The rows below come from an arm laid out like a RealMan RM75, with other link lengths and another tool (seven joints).
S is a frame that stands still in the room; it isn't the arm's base.
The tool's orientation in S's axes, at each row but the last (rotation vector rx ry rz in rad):
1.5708, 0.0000, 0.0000
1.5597, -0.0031, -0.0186
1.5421, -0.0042, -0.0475
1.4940, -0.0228, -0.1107
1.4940, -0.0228, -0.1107
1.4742, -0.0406, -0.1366
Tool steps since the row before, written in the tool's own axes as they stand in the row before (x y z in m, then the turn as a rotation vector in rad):
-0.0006, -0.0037, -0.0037, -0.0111, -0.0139, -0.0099
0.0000, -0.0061, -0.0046, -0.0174, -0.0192, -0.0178
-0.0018, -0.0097, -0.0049, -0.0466, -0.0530, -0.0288
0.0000, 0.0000, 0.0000, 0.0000, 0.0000, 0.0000
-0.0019, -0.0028, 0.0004, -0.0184, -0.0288, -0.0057
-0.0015, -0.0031, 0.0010, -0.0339, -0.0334, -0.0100
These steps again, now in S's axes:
-0.0006, 0.0037, -0.0037, -0.0111, 0.0099, -0.0139
0.0000, 0.0045, -0.0062, -0.0173, 0.0178, -0.0192
-0.0019, 0.0047, -0.0098, -0.0471, 0.0288, -0.0525
0.0000, 0.0000, 0.0000, 0.0000, 0.0000, 0.0000
-0.0021, -0.0004, -0.0027, -0.0195, 0.0052, -0.0281
-0.0018, -0.0011, -0.0029, -0.0347, 0.0108, -0.0323

